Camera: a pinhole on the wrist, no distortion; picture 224 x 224 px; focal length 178.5 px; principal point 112.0 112.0 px. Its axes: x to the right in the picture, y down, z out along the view. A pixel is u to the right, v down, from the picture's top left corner.
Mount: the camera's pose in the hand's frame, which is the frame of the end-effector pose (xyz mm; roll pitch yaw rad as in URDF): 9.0 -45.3 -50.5 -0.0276 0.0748 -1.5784
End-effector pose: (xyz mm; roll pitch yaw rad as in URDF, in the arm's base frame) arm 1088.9 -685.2 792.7 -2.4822 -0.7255 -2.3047
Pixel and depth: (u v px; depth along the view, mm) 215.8 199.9 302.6
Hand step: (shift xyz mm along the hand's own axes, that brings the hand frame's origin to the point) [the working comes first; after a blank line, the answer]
In the camera's frame: 176.0 149.0 302.6

164.8 -244.3 233.9
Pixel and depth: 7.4 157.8 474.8
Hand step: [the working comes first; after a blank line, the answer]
In the camera's frame: -278.2 121.8 474.8

145.7 195.9 440.2
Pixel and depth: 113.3 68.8 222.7
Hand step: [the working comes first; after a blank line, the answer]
In the camera's frame: 1.6 -53.9 222.7

-38.9 -63.3 172.9
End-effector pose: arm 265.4 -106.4 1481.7 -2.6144 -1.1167 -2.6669
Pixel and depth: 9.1 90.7 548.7
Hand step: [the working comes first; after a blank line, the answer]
In the camera's frame: -316.3 -65.5 548.7

-39.2 229.4 521.9
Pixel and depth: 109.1 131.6 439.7
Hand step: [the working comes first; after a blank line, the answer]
In the camera's frame: -7.1 48.3 439.7

69.2 -71.4 387.0
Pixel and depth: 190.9 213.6 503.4
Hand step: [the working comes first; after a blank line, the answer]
In the camera's frame: 222.5 286.5 503.4

307.3 -306.5 426.8
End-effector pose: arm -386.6 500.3 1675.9 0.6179 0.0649 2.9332
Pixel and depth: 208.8 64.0 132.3
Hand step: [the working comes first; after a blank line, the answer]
In the camera's frame: 71.7 -35.6 132.3

-23.5 -126.6 77.0
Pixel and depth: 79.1 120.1 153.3
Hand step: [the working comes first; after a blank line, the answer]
In the camera's frame: -28.3 7.0 153.3

20.3 -28.6 104.2
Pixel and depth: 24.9 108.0 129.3
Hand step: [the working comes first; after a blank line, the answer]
In the camera's frame: -63.1 -2.9 129.3

10.1 7.9 83.2
